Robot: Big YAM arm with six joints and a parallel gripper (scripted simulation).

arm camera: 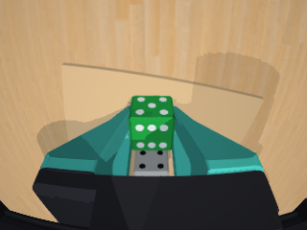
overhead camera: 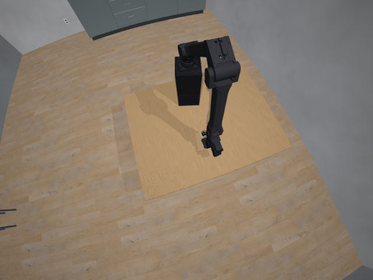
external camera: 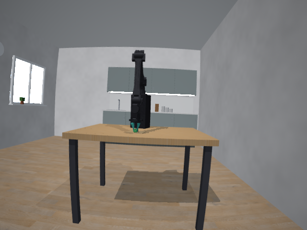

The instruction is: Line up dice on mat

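Right now my hand is right at the green die. The rest, counted from my hand: mat (5 cm behind, 1 cm below); then white die (5 cm behind); then black die (9 cm behind, 1 cm to the right).
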